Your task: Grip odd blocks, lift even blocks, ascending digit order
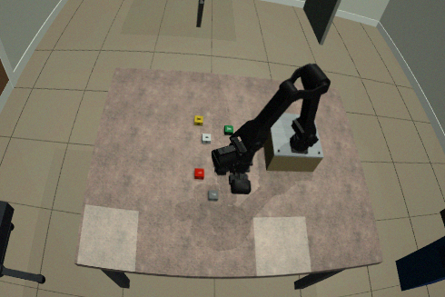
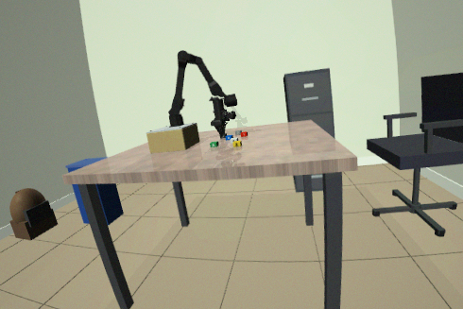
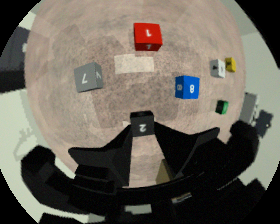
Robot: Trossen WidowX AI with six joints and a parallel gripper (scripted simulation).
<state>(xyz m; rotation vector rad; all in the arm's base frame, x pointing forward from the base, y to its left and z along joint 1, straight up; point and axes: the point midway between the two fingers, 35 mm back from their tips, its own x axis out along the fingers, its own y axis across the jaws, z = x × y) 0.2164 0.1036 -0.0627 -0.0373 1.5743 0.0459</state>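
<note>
My gripper tip is 110 mm short of the white block and 160 mm to the left of it. The rest, counted from my gripper tip: grey block (70 mm ahead, 70 mm to the left); then blue block (60 mm ahead, 70 mm to the right); then black block (right at my gripper tip).
</note>
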